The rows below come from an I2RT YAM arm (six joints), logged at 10 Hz.
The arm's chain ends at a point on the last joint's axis. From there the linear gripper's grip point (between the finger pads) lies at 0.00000 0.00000 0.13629 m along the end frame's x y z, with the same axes.
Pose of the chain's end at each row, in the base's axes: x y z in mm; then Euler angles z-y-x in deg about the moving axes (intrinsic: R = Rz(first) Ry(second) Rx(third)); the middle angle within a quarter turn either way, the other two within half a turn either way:
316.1, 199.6, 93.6, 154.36, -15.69, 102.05
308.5, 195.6, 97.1, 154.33, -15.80, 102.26
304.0, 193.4, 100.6, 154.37, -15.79, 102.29
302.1, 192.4, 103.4, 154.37, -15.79, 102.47
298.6, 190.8, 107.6, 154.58, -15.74, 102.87
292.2, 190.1, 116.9, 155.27, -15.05, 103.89
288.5, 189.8, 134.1, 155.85, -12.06, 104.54
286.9, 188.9, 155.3, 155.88, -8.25, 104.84
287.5, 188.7, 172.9, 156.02, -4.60, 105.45
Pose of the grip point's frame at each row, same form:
366.8, 323.1, 66.2, 154.36, -15.69, 102.05
359.1, 319.1, 69.3, 154.33, -15.80, 102.26
354.5, 316.9, 72.7, 154.37, -15.79, 102.29
352.4, 315.8, 75.1, 154.37, -15.79, 102.47
348.2, 314.3, 78.4, 154.58, -15.74, 102.87
339.8, 313.8, 85.3, 155.27, -15.05, 103.89
336.0, 313.1, 100.6, 155.85, -12.06, 104.54
336.2, 311.2, 120.8, 155.88, -8.25, 104.84
338.2, 309.9, 136.7, 156.02, -4.60, 105.45

